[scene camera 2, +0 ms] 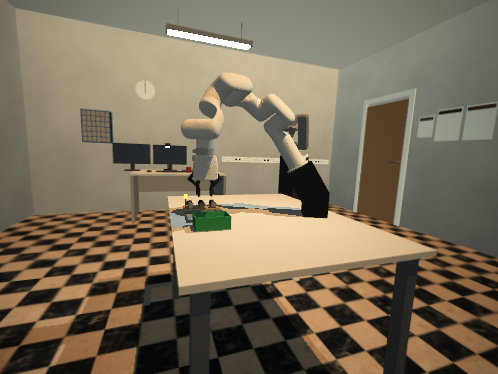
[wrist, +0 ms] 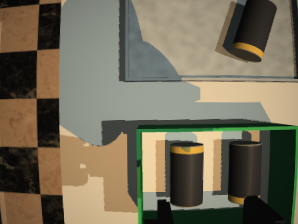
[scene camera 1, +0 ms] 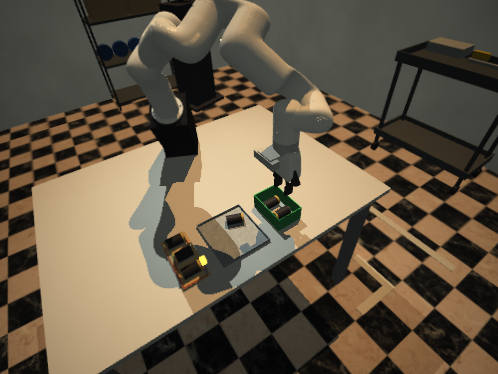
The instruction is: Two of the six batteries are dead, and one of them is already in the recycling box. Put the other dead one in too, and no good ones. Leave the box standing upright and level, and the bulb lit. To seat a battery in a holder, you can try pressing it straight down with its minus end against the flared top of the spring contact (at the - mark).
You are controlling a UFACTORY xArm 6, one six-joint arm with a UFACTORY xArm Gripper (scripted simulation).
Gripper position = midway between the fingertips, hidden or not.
In view: the gripper (scene camera 1: 283, 189), a green recycling box (scene camera 1: 279, 224), a grey tray (scene camera 1: 229, 243), a battery (wrist: 244, 179) and a battery (wrist: 186, 158).
The green recycling box shows as well in scene camera 2 (scene camera 2: 213, 220). The grey tray also shows in the wrist view (wrist: 158, 48). The gripper shows as well in scene camera 2 (scene camera 2: 204, 196).
